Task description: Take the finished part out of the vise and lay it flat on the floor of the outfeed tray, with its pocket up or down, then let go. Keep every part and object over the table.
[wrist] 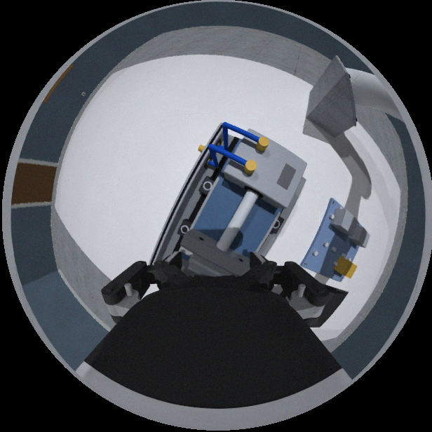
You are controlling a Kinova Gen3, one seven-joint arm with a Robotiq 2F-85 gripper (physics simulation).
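The vise (274,167) is in the middle of the wrist view, with a grey block at its far end, a pale screw rod, a blue bed and a dark grey jaw across its near end. Part of the finished part (202,263) shows as a grey surface just behind that jaw, between the fingertips; its pocket is hidden. My gripper (215,259) is wide open and empty, over the near end of the vise. A corner of a dark tray (336,303) shows beyond the right finger; the rest is hidden, and I cannot tell whether it is the outfeed tray.
Blue handles (237,131) with yellow knobs stand on the vise's far end. A blue plate (320,250) at the right carries grey blocks, pale pegs and a yellow block (345,267). A grey wedge-shaped body (330,102) with a pale cylinder stands at the upper right of the white table (125,125).
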